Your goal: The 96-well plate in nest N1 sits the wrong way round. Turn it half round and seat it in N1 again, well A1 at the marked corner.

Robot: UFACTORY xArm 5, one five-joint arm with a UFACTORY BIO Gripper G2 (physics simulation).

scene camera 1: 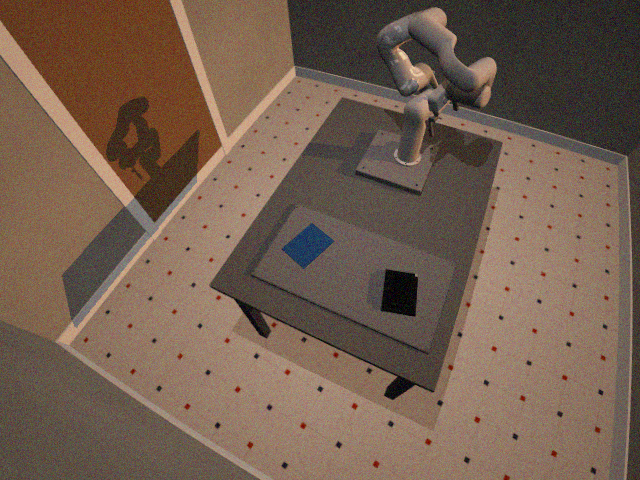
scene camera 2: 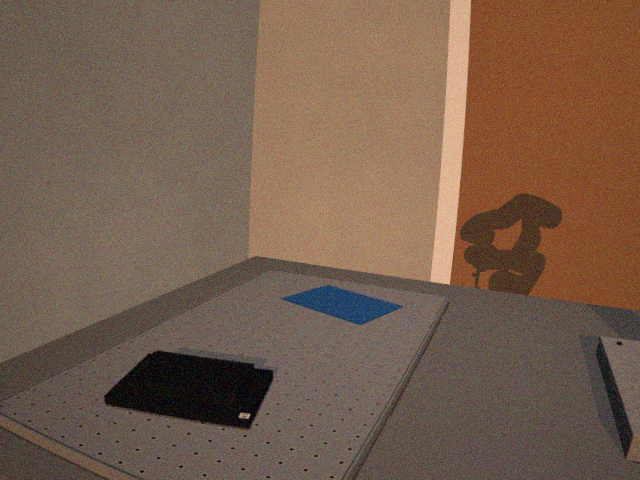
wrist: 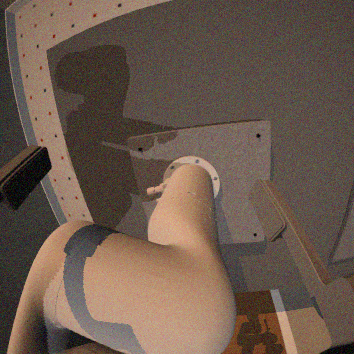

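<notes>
A black plate (scene camera 1: 399, 294) (scene camera 2: 180, 382) lies flat in a black nest on the pegboard; the two dark shapes are hard to tell apart, and well A1 cannot be made out. A small white mark (scene camera 1: 416, 274) (scene camera 2: 244, 415) shows at one corner of the black nest. My gripper (scene camera 1: 443, 116) (wrist: 147, 194) is open and empty. It is up beside the arm's base, far from the plate, with its fingers wide apart in the wrist view. The plate does not show in the wrist view.
A flat blue rectangle (scene camera 1: 308, 245) (scene camera 2: 343, 304) lies on the grey pegboard (scene camera 1: 341, 284) (scene camera 2: 320, 361), at the other end from the nest. The arm's base plate (scene camera 1: 379, 173) (wrist: 240, 150) stands on the table behind the pegboard. The arm's own links fill much of the wrist view.
</notes>
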